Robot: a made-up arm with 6 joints. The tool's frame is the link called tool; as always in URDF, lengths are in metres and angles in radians. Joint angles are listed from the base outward.
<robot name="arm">
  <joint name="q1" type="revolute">
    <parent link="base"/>
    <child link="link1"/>
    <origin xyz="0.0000 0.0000 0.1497" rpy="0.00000 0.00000 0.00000"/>
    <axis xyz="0 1 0"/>
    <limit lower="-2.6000" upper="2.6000"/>
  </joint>
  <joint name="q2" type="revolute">
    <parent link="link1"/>
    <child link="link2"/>
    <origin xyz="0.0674 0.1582 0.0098" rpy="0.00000 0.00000 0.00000"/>
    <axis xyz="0 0 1"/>
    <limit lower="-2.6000" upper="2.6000"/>
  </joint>
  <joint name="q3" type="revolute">
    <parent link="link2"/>
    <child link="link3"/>
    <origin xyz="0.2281 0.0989 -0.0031" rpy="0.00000 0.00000 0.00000"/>
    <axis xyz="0 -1 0"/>
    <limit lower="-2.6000" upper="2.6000"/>
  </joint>
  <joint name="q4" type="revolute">
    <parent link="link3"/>
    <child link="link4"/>
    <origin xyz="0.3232 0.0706 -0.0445" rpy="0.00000 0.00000 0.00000"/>
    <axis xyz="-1 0 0"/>
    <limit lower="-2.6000" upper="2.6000"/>
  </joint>
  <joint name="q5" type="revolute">
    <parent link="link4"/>
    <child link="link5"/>
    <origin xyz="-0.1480 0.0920 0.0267" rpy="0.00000 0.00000 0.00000"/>
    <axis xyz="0 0 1"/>
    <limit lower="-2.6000" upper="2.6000"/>
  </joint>
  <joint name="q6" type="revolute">
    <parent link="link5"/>
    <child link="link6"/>
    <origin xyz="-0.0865 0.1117 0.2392" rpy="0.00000 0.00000 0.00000"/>
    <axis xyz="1 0 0"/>
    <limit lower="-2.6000" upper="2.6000"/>
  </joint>
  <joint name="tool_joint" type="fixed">
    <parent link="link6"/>
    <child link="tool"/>
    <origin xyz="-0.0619 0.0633 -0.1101" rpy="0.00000 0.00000 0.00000"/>
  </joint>
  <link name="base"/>
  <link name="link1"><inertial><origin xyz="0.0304 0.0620 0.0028"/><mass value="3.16"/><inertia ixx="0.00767" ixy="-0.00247" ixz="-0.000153" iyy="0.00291" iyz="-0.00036" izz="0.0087"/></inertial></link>
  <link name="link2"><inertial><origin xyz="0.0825 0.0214 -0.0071"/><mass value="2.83"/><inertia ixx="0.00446" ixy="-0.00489" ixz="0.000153" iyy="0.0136" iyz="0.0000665" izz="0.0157"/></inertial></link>
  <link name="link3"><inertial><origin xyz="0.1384 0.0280 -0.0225"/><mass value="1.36"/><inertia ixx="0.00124" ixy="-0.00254" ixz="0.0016" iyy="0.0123" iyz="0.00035" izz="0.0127"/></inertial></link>
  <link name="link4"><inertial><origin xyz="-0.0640 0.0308 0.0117"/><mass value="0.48"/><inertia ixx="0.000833" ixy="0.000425" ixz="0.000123" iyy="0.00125" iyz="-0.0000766" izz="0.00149"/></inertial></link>
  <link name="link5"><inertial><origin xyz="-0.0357 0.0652 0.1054"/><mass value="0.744"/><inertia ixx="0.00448" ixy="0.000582" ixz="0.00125" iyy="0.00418" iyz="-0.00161" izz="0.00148"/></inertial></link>
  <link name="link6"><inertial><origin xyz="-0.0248 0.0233 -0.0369"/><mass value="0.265"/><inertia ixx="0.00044" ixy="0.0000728" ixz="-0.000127" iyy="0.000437" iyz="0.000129" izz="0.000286"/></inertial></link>
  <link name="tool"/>
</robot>
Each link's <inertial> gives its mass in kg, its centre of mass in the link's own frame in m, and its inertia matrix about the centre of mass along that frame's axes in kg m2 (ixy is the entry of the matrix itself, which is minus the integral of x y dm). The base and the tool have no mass. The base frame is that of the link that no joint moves.
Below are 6 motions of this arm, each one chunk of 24 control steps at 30 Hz.
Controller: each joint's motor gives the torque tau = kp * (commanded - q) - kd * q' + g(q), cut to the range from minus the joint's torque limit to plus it. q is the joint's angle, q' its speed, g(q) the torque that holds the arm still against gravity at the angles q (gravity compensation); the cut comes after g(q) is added. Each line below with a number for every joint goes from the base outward.
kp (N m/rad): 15 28 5.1 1.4 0.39 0.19
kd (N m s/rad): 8 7.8 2.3 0.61 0.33 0.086
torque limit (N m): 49 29 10 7 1.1 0.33
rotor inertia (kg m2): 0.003 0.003 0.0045 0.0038 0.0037 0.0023
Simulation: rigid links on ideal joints. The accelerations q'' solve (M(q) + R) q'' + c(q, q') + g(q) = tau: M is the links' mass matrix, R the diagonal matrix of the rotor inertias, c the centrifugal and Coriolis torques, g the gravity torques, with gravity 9.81 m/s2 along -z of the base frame. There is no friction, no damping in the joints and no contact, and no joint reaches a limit. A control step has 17 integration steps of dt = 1/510 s. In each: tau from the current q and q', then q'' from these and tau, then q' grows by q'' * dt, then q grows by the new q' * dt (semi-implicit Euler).
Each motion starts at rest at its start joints. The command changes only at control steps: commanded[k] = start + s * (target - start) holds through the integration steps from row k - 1 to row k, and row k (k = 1, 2, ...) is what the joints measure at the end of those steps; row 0 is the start. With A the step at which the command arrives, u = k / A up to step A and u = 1 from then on. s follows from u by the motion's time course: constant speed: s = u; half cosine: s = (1 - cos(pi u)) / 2; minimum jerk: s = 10 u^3 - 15 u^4 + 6 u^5; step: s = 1 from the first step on.
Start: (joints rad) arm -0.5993 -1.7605 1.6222 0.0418 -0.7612 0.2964
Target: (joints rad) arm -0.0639 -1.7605 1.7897 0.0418 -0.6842 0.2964
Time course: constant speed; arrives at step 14
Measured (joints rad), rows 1 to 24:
1: -0.5982 -1.7609 1.6224 0.0414 -0.7635 0.2964
2: -0.5955 -1.7615 1.6227 0.0408 -0.7681 0.2965
3: -0.5910 -1.7623 1.6234 0.0401 -0.7741 0.2966
4: -0.5846 -1.7632 1.6244 0.0394 -0.7809 0.2969
5: -0.5764 -1.7639 1.6260 0.0389 -0.7879 0.2973
6: -0.5664 -1.7646 1.6282 0.0386 -0.7949 0.2977
7: -0.5547 -1.7652 1.6311 0.0386 -0.8015 0.2983
8: -0.5412 -1.7657 1.6345 0.0388 -0.8076 0.2988
9: -0.5262 -1.7661 1.6387 0.0392 -0.8131 0.2994
10: -0.5097 -1.7663 1.6435 0.0398 -0.8178 0.3000
11: -0.4918 -1.7665 1.6489 0.0406 -0.8219 0.3007
12: -0.4725 -1.7665 1.6549 0.0416 -0.8252 0.3014
13: -0.4519 -1.7664 1.6614 0.0428 -0.8278 0.3021
14: -0.4302 -1.7662 1.6685 0.0440 -0.8297 0.3029
15: -0.4084 -1.7656 1.6759 0.0457 -0.8287 0.3037
16: -0.3872 -1.7647 1.6837 0.0476 -0.8247 0.3045
17: -0.3668 -1.7637 1.6916 0.0495 -0.8186 0.3052
18: -0.3474 -1.7626 1.6994 0.0512 -0.8112 0.3058
19: -0.3289 -1.7615 1.7071 0.0526 -0.8029 0.3062
20: -0.3115 -1.7606 1.7144 0.0536 -0.7943 0.3064
21: -0.2950 -1.7597 1.7214 0.0542 -0.7854 0.3066
22: -0.2795 -1.7590 1.7280 0.0545 -0.7767 0.3066
23: -0.2650 -1.7584 1.7342 0.0545 -0.7682 0.3065
24: -0.2514 -1.7579 1.7399 0.0542 -0.7601 0.3064

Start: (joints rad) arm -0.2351 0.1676 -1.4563 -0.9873 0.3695 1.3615
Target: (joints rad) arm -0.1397 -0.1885 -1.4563 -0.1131 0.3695 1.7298
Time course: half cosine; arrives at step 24
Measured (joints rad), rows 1 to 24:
1: -0.2351 0.1675 -1.4563 -0.9871 0.3696 1.3616
2: -0.2350 0.1671 -1.4564 -0.9862 0.3701 1.3618
3: -0.2348 0.1660 -1.4567 -0.9841 0.3710 1.3623
4: -0.2345 0.1640 -1.4570 -0.9804 0.3724 1.3634
5: -0.2340 0.1610 -1.4573 -0.9747 0.3742 1.3652
6: -0.2333 0.1566 -1.4578 -0.9667 0.3762 1.3678
7: -0.2323 0.1509 -1.4583 -0.9563 0.3785 1.3714
8: -0.2311 0.1436 -1.4587 -0.9431 0.3809 1.3760
9: -0.2297 0.1348 -1.4591 -0.9273 0.3833 1.3819
10: -0.2280 0.1244 -1.4595 -0.9086 0.3857 1.3890
11: -0.2260 0.1126 -1.4597 -0.8873 0.3879 1.3973
12: -0.2239 0.0995 -1.4599 -0.8634 0.3898 1.4069
13: -0.2215 0.0850 -1.4599 -0.8370 0.3915 1.4176
14: -0.2189 0.0695 -1.4598 -0.8085 0.3929 1.4294
15: -0.2161 0.0531 -1.4595 -0.7781 0.3938 1.4423
16: -0.2132 0.0361 -1.4591 -0.7462 0.3944 1.4560
17: -0.2102 0.0186 -1.4585 -0.7131 0.3946 1.4703
18: -0.2071 0.0009 -1.4578 -0.6793 0.3944 1.4852
19: -0.2040 -0.0167 -1.4570 -0.6453 0.3938 1.5004
20: -0.2008 -0.0339 -1.4561 -0.6114 0.3928 1.5156
21: -0.1976 -0.0505 -1.4552 -0.5783 0.3916 1.5308
22: -0.1945 -0.0663 -1.4542 -0.5462 0.3901 1.5456
23: -0.1914 -0.0809 -1.4533 -0.5158 0.3885 1.5598
24: -0.1884 -0.0942 -1.4524 -0.4874 0.3867 1.5734

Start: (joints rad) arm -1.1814 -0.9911 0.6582 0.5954 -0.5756 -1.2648
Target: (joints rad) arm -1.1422 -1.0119 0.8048 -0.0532 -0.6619 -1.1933
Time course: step
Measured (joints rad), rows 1 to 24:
1: -1.1770 -0.9931 0.6655 0.5830 -0.5811 -1.2592
2: -1.1717 -0.9960 0.6726 0.5593 -0.5863 -1.2484
3: -1.1668 -0.9988 0.6788 0.5304 -0.5905 -1.2378
4: -1.1627 -1.0013 0.6846 0.4989 -0.5942 -1.2291
5: -1.1593 -1.0033 0.6905 0.4664 -0.5976 -1.2224
6: -1.1566 -1.0050 0.6964 0.4336 -0.6007 -1.2172
7: -1.1546 -1.0062 0.7025 0.4010 -0.6037 -1.2134
8: -1.1530 -1.0071 0.7086 0.3691 -0.6066 -1.2105
9: -1.1519 -1.0078 0.7147 0.3380 -0.6093 -1.2085
10: -1.1512 -1.0082 0.7209 0.3079 -0.6119 -1.2071
11: -1.1508 -1.0085 0.7269 0.2790 -0.6143 -1.2062
12: -1.1506 -1.0087 0.7328 0.2513 -0.6166 -1.2057
13: -1.1506 -1.0088 0.7385 0.2250 -0.6187 -1.2055
14: -1.1507 -1.0088 0.7440 0.2001 -0.6207 -1.2056
15: -1.1510 -1.0089 0.7493 0.1767 -0.6225 -1.2058
16: -1.1513 -1.0089 0.7543 0.1547 -0.6242 -1.2062
17: -1.1517 -1.0089 0.7590 0.1341 -0.6258 -1.2066
18: -1.1520 -1.0089 0.7634 0.1150 -0.6272 -1.2071
19: -1.1524 -1.0090 0.7675 0.0973 -0.6286 -1.2076
20: -1.1527 -1.0090 0.7714 0.0810 -0.6298 -1.2080
21: -1.1530 -1.0091 0.7749 0.0660 -0.6310 -1.2085
22: -1.1532 -1.0092 0.7782 0.0523 -0.6321 -1.2088
23: -1.1534 -1.0093 0.7812 0.0397 -0.6331 -1.2091
24: -1.1536 -1.0094 0.7839 0.0284 -0.6341 -1.2093

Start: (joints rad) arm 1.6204 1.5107 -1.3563 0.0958 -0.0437 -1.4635
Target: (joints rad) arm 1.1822 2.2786 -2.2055 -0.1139 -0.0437 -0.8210
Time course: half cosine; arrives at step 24
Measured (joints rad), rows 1 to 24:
1: 1.6203 1.5109 -1.3563 0.0955 -0.0436 -1.4635
2: 1.6198 1.5118 -1.3564 0.0941 -0.0432 -1.4633
3: 1.6187 1.5138 -1.3569 0.0910 -0.0423 -1.4628
4: 1.6168 1.5176 -1.3582 0.0857 -0.0406 -1.4617
5: 1.6141 1.5234 -1.3606 0.0779 -0.0382 -1.4600
6: 1.6104 1.5317 -1.3645 0.0676 -0.0349 -1.4574
7: 1.6056 1.5429 -1.3702 0.0548 -0.0307 -1.4537
8: 1.5998 1.5571 -1.3780 0.0399 -0.0256 -1.4486
9: 1.5929 1.5744 -1.3881 0.0232 -0.0198 -1.4421
10: 1.5849 1.5949 -1.4007 0.0052 -0.0133 -1.4340
11: 1.5760 1.6186 -1.4158 -0.0136 -0.0064 -1.4240
12: 1.5660 1.6454 -1.4335 -0.0326 0.0008 -1.4122
13: 1.5553 1.6750 -1.4537 -0.0513 0.0079 -1.3983
14: 1.5437 1.7072 -1.4764 -0.0689 0.0147 -1.3825
15: 1.5314 1.7415 -1.5015 -0.0851 0.0208 -1.3646
16: 1.5185 1.7777 -1.5288 -0.0992 0.0259 -1.3447
17: 1.5052 1.8151 -1.5581 -0.1108 0.0298 -1.3230
18: 1.4913 1.8532 -1.5892 -0.1196 0.0322 -1.2996
19: 1.4772 1.8916 -1.6216 -0.1254 0.0327 -1.2746
20: 1.4629 1.9295 -1.6552 -0.1280 0.0314 -1.2484
21: 1.4485 1.9665 -1.6896 -0.1273 0.0280 -1.2212
22: 1.4340 2.0019 -1.7242 -0.1234 0.0225 -1.1934
23: 1.4198 2.0352 -1.7588 -0.1165 0.0148 -1.1654
24: 1.4058 2.0659 -1.7928 -0.1068 0.0051 -1.1376

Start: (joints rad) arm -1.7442 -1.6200 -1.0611 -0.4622 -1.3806 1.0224
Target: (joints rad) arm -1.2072 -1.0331 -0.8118 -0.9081 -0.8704 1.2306
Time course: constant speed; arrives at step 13
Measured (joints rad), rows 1 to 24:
1: -1.7417 -1.6171 -1.0590 -0.4668 -1.3812 1.0225
2: -1.7366 -1.6103 -1.0548 -0.4770 -1.3819 1.0241
3: -1.7292 -1.5997 -1.0491 -0.4920 -1.3823 1.0276
4: -1.7197 -1.5855 -1.0419 -0.5108 -1.3821 1.0330
5: -1.7084 -1.5680 -1.0335 -0.5326 -1.3811 1.0402
6: -1.6954 -1.5474 -1.0241 -0.5565 -1.3788 1.0488
7: -1.6809 -1.5241 -1.0136 -0.5818 -1.3750 1.0586
8: -1.6649 -1.4982 -1.0022 -0.6080 -1.3695 1.0695
9: -1.6477 -1.4701 -0.9899 -0.6348 -1.3622 1.0811
10: -1.6292 -1.4398 -0.9768 -0.6617 -1.3530 1.0934
11: -1.6096 -1.4077 -0.9629 -0.6886 -1.3417 1.1063
12: -1.5889 -1.3739 -0.9483 -0.7151 -1.3284 1.1195
13: -1.5673 -1.3386 -0.9330 -0.7413 -1.3131 1.1331
14: -1.5468 -1.3046 -0.9198 -0.7624 -1.2952 1.1466
15: -1.5276 -1.2729 -0.9086 -0.7772 -1.2760 1.1585
16: -1.5097 -1.2439 -0.8990 -0.7864 -1.2561 1.1682
17: -1.4927 -1.2174 -0.8908 -0.7910 -1.2360 1.1757
18: -1.4766 -1.1935 -0.8837 -0.7922 -1.2159 1.1812
19: -1.4614 -1.1719 -0.8775 -0.7909 -1.1960 1.1850
20: -1.4468 -1.1526 -0.8721 -0.7880 -1.1767 1.1875
21: -1.4330 -1.1354 -0.8673 -0.7841 -1.1581 1.1889
22: -1.4199 -1.1201 -0.8632 -0.7798 -1.1403 1.1895
23: -1.4074 -1.1067 -0.8596 -0.7754 -1.1234 1.1895
24: -1.3955 -1.0948 -0.8565 -0.7714 -1.1075 1.1892

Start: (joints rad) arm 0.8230 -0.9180 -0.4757 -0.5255 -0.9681 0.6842
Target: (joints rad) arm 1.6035 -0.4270 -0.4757 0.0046 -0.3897 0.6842
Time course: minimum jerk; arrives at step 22
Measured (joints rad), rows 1 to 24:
1: 0.8230 -0.9180 -0.4757 -0.5255 -0.9681 0.6842
2: 0.8232 -0.9179 -0.4755 -0.5257 -0.9682 0.6843
3: 0.8236 -0.9174 -0.4749 -0.5265 -0.9683 0.6846
4: 0.8248 -0.9163 -0.4737 -0.5281 -0.9685 0.6852
5: 0.8269 -0.9141 -0.4716 -0.5309 -0.9686 0.6865
6: 0.8303 -0.9105 -0.4686 -0.5352 -0.9683 0.6887
7: 0.8354 -0.9050 -0.4645 -0.5408 -0.9674 0.6919
8: 0.8426 -0.8972 -0.4595 -0.5476 -0.9655 0.6963
9: 0.8520 -0.8870 -0.4534 -0.5552 -0.9626 0.7018
10: 0.8638 -0.8740 -0.4466 -0.5629 -0.9582 0.7084
11: 0.8782 -0.8583 -0.4392 -0.5700 -0.9521 0.7160
12: 0.8951 -0.8399 -0.4315 -0.5754 -0.9444 0.7244
13: 0.9143 -0.8189 -0.4238 -0.5785 -0.9349 0.7334
14: 0.9358 -0.7956 -0.4163 -0.5781 -0.9237 0.7425
15: 0.9593 -0.7704 -0.4095 -0.5737 -0.9109 0.7514
16: 0.9843 -0.7437 -0.4035 -0.5646 -0.8968 0.7600
17: 1.0106 -0.7162 -0.3987 -0.5503 -0.8817 0.7677
18: 1.0378 -0.6883 -0.3953 -0.5307 -0.8658 0.7743
19: 1.0655 -0.6608 -0.3934 -0.5060 -0.8496 0.7795
20: 1.0932 -0.6340 -0.3931 -0.4763 -0.8332 0.7832
21: 1.1207 -0.6086 -0.3944 -0.4424 -0.8171 0.7852
22: 1.1478 -0.5848 -0.3971 -0.4050 -0.8015 0.7856
23: 1.1742 -0.5629 -0.4010 -0.3652 -0.7865 0.7844
24: 1.2000 -0.5430 -0.4058 -0.3242 -0.7723 0.7818

